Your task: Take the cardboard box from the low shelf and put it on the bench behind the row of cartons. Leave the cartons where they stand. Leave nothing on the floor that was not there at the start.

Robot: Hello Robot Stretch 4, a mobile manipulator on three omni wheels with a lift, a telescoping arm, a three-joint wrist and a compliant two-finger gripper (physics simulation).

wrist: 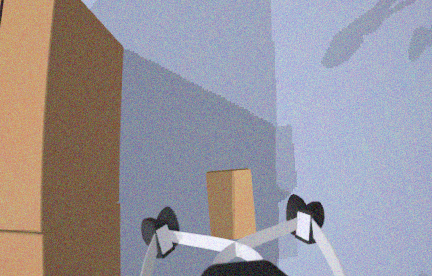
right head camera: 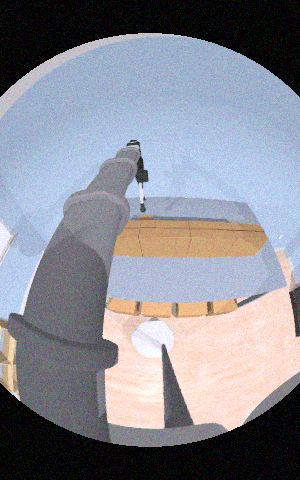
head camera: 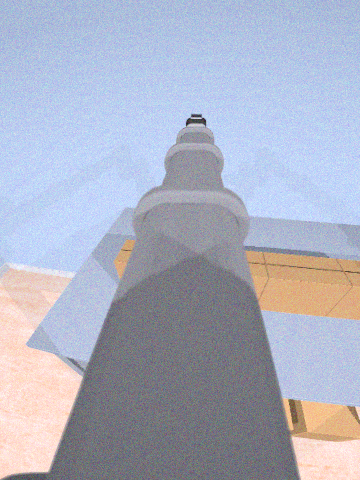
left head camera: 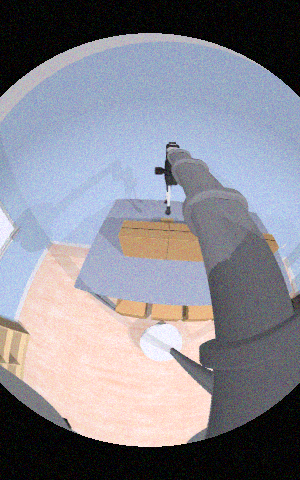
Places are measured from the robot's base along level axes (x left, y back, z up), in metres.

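Where they show: gripper, fingertip midpoint: [wrist: 231, 217] [right head camera: 143, 205] [left head camera: 166, 208]; robot's base, link origin: [right head camera: 153, 337] [left head camera: 160, 341].
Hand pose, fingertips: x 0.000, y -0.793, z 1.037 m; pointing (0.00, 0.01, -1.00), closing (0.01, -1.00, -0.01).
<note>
Each offset is from my fingertips to the top centre of the thing. "pt": to the spot under its first point. Level surfaces: height alone.
The cardboard box {dx -0.006, dy -0.001, dz -0.101 m} [left head camera: 167, 220] [right head camera: 146, 217] [wrist: 230, 200] stands upright on the bench {dz -0.151 m} [head camera: 320, 360] [left head camera: 145, 280] [right head camera: 195, 280] [wrist: 165, 150], in the strip between the row of cartons [head camera: 305, 295] [left head camera: 150, 242] [right head camera: 200, 240] [wrist: 22, 125] and the wall. My gripper [left head camera: 167, 210] [right head camera: 143, 207] [wrist: 231, 217] is open and hangs above the box. In the wrist view the fingertips stand wide to either side of the box and apart from it; the box's lower part is hidden behind the fingers. The arm hides the box in the head camera view and part of the row.
Several more cartons [head camera: 325, 420] {pt dx -0.054, dy +0.494, dz -0.795 m} [left head camera: 167, 312] [right head camera: 155, 309] show below the bench's front edge. A white disc [left head camera: 161, 342] [right head camera: 152, 339] lies on the floor in front. A wooden shelf unit [left head camera: 16, 327] is at the left. A dark object [right head camera: 296, 310] is at the right edge.
</note>
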